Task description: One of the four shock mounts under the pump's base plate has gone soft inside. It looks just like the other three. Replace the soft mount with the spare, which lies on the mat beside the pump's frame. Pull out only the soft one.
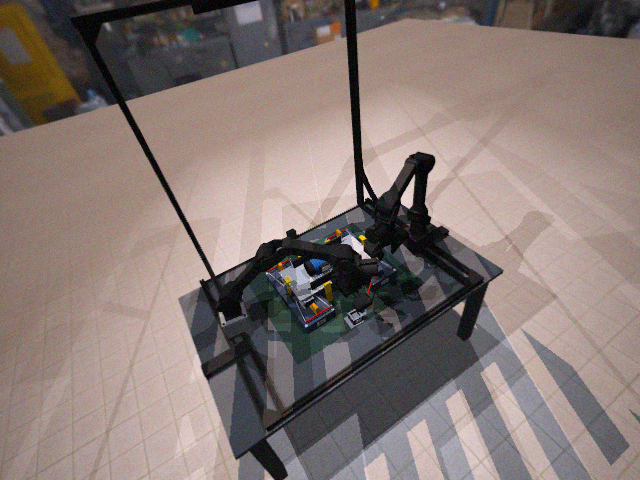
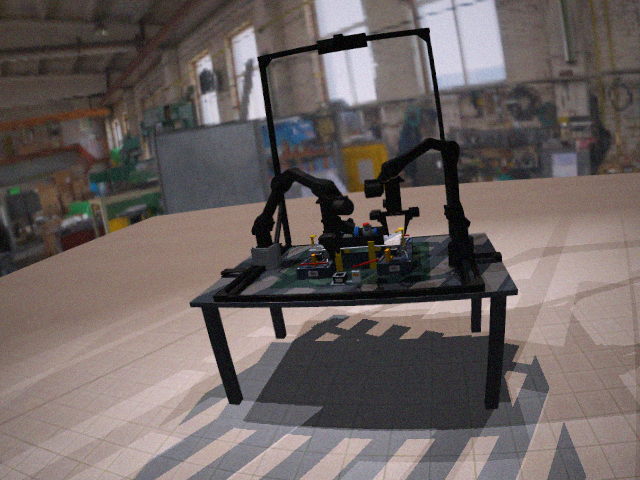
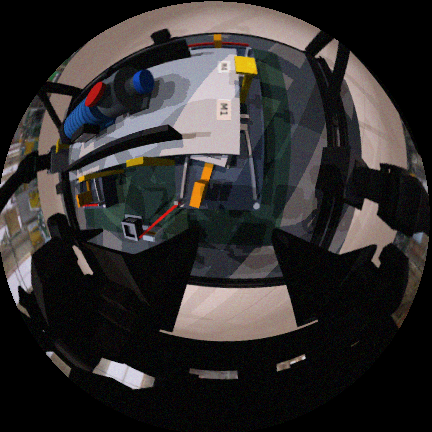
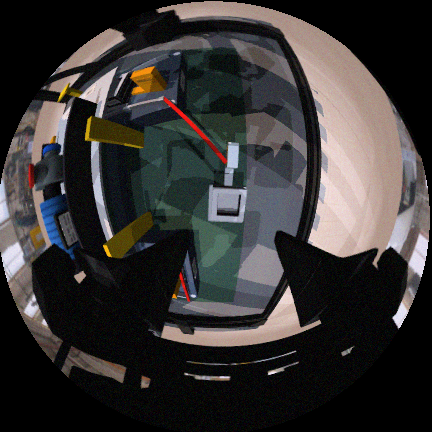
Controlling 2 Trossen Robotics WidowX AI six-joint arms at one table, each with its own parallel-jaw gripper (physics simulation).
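The pump point(image 1: 315, 265) point(image 3: 117, 90) sits on the pale base plate point(image 3: 210, 120), whose labels M1 point(image 3: 223, 109) and M4 point(image 3: 224, 66) face up. An orange handle point(image 3: 200, 192) point(image 4: 149, 80) shows at the M1 corner. A red bar point(image 3: 159, 220) point(image 4: 197, 131) slants out from there over the mat. A grey square-faced mount point(image 2: 339, 277) point(image 4: 214, 205) with a pale block point(image 2: 355, 275) point(image 4: 233, 156) beside it lies on the mat. My right gripper point(image 4: 233, 235) is open and empty above the mat near that mount. My left gripper point(image 2: 396, 231) point(image 3: 236, 232) is open and empty, above the pump frame's M1 end. The mounts' insides are hidden.
Yellow posts point(image 4: 115, 132) point(image 4: 129, 235) stand along the near side of the plate, and another yellow-topped post point(image 3: 245, 66) stands at its end. The blue frame end point(image 1: 320, 320) carries a red bar. The right arm reaches over the pump. A black gantry point(image 2: 436, 93) rises behind.
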